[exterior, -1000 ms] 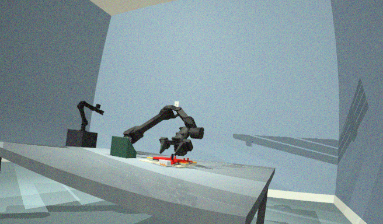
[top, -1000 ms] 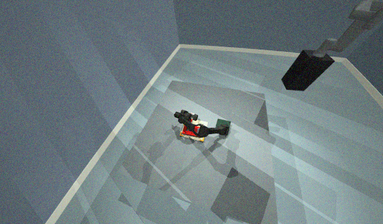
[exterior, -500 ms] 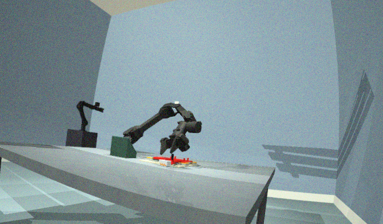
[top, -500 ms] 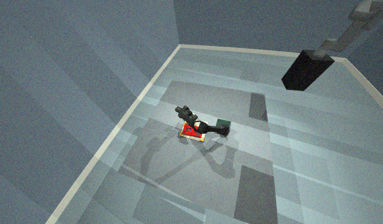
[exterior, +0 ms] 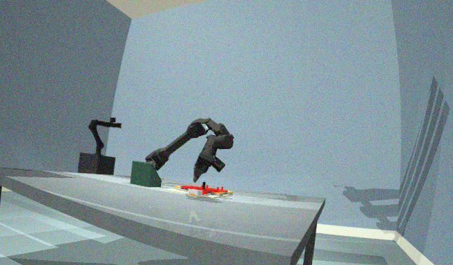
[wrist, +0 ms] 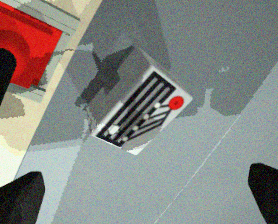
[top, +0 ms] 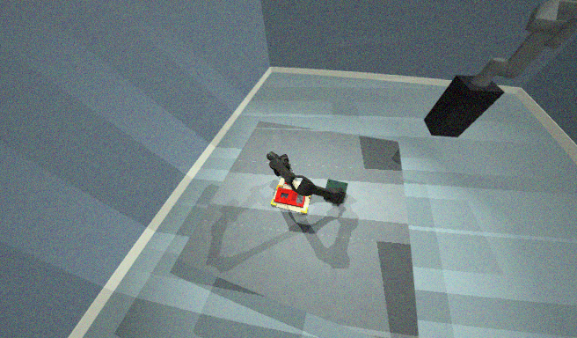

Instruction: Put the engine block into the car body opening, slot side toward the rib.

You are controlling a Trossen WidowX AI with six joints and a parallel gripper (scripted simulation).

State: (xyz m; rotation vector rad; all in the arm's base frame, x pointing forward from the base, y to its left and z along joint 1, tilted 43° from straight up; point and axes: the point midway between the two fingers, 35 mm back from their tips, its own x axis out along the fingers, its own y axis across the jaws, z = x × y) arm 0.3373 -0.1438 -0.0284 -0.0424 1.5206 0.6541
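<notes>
Now: the grey engine block 10 mm ahead of my gripper tip and 50 mm below it. Also, from my gripper tip: small dark post 10 mm ahead, 70 mm to the left, 30 mm below.
</notes>
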